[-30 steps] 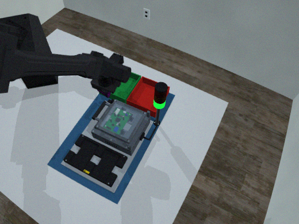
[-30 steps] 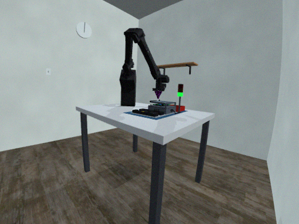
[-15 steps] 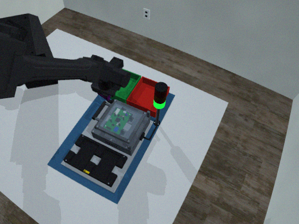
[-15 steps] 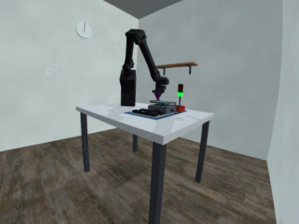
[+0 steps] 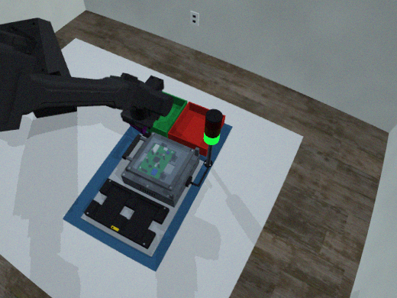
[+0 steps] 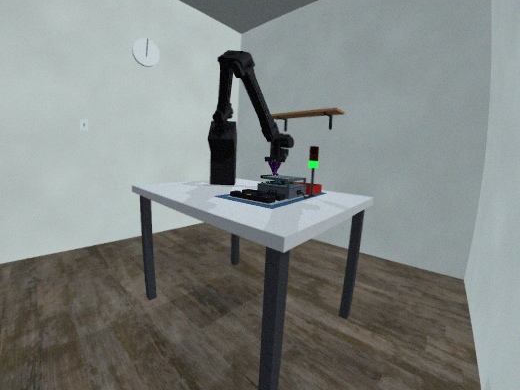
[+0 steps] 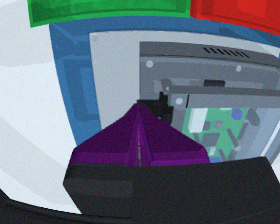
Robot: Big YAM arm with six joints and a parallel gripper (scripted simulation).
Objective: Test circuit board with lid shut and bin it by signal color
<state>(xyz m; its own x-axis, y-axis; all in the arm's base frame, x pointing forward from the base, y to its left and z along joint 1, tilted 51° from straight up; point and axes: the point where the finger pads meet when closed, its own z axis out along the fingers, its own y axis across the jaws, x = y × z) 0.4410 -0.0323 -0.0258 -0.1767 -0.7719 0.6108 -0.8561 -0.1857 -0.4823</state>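
The black latch hook is 1 cm ahead of my hand and 1 cm below it. The rest, counted from my hand: green circuit board (6 cm ahead, 7 cm to the right, 3 cm below); tester lid (7 cm ahead, 7 cm to the right, 1 cm below); green bin (14 cm to the left, 9 cm below).
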